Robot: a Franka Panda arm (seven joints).
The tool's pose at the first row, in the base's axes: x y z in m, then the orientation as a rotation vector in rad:
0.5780, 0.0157, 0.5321, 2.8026, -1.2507, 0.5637
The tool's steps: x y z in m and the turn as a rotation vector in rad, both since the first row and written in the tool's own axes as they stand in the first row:
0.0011, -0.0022, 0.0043, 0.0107, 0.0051, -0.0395
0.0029, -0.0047, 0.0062, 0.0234, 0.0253, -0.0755
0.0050, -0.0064, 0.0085, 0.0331, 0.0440, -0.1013
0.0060, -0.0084, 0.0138, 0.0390, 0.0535, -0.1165
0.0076, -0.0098, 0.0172, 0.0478, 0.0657, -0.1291
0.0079, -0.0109, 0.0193, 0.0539, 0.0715, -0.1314
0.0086, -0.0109, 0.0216, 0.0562, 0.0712, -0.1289
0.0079, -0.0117, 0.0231, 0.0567, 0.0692, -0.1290
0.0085, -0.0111, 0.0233, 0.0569, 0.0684, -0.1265
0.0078, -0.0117, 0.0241, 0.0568, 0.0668, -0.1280
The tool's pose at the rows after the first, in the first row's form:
0.5816, 0.0157, 0.5287, 2.8258, -1.1922, 0.5768
0.5851, 0.0158, 0.5279, 2.8382, -1.1359, 0.6115
0.5884, 0.0151, 0.5266, 2.8439, -1.0946, 0.6421
0.5921, 0.0148, 0.5223, 2.8480, -1.0704, 0.6583
0.5952, 0.0141, 0.5198, 2.8514, -1.0496, 0.6803
0.5968, 0.0143, 0.5181, 2.8531, -1.0452, 0.6926
0.5980, 0.0134, 0.5161, 2.8542, -1.0490, 0.6943
0.5986, 0.0142, 0.5146, 2.8560, -1.0491, 0.6921
0.5986, 0.0133, 0.5146, 2.8557, -1.0530, 0.6914
0.5989, 0.0141, 0.5136, 2.8573, -1.0510, 0.6891

